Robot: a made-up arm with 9 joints.
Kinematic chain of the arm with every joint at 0, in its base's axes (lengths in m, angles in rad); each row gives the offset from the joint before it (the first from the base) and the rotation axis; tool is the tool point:
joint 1: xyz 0 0 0.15 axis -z
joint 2: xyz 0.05 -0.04 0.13 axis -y
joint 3: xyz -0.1 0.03 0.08 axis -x
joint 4: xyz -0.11 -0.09 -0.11 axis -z
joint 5: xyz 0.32 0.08 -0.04 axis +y
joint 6: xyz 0.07 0.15 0 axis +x
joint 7: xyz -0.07 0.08 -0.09 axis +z
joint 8: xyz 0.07 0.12 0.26 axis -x
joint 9: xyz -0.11 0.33 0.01 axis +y
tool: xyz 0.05 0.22 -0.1
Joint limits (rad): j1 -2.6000..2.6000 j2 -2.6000..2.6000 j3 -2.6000..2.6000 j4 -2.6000..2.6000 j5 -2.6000..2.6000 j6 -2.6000..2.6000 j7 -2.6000..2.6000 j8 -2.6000..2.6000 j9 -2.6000..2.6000
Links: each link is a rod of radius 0.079 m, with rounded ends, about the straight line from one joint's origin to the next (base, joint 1, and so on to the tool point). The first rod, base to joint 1, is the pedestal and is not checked.
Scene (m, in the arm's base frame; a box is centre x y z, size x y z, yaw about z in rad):
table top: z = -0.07
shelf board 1: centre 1 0.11 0.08 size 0.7 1.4 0.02 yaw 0.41
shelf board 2: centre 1 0.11 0.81 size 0.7 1.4 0.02 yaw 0.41
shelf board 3: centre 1 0.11 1.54 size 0.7 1.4 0.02 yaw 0.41
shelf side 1: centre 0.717 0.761 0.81 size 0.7 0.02 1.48 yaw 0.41
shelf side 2: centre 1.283 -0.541 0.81 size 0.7 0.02 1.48 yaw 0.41
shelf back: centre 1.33 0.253 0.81 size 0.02 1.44 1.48 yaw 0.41
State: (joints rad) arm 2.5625 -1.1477 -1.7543 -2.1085 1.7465 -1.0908 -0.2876 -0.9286 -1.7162
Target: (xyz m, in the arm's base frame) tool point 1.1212 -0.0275 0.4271
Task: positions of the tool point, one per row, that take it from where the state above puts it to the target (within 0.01 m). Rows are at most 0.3 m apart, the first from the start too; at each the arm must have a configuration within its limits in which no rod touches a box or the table.
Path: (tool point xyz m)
1: 0.7256 0.0593 1.2122
2: 0.6882 -0.0504 1.1679
3: 0.6461 -0.2293 1.1177
4: 0.5738 -0.4505 1.0504
5: 0.4612 -0.6760 0.9447
6: 0.5569 -0.5555 0.8608
7: 0.6099 -0.4572 0.7476
8: 0.6237 -0.3807 0.6282
9: 0.6062 -0.3205 0.5185
10: 0.5657 -0.2689 0.4271
11: 0.7719 -0.2302 0.4769
12: 0.9635 -0.1483 0.4795
13: 1.1212 -0.0275 0.4272

